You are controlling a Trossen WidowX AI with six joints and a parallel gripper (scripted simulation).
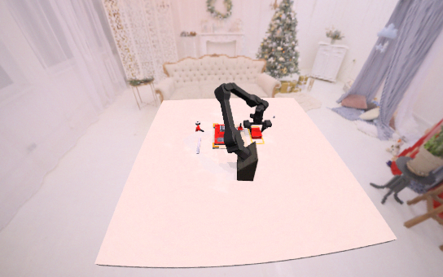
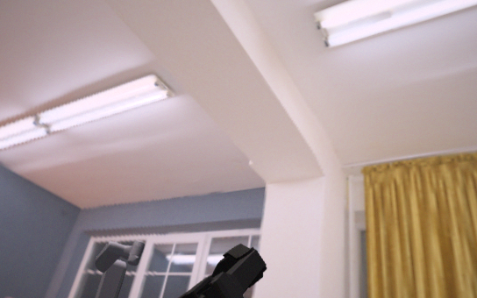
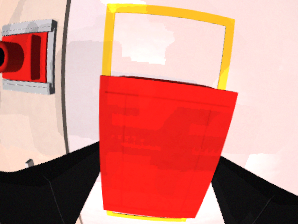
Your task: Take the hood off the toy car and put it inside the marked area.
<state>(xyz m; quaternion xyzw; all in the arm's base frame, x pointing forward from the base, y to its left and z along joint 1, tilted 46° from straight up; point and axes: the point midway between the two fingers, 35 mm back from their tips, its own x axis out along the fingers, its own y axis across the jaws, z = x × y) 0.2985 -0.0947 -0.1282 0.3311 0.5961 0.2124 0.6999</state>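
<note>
The red hood is right at my gripper tip. Round my gripper tip: wheel 400 mm to the left, 180 mm ahead; then thin white stick 400 mm to the left, 60 mm behind, 10 mm below.
</note>
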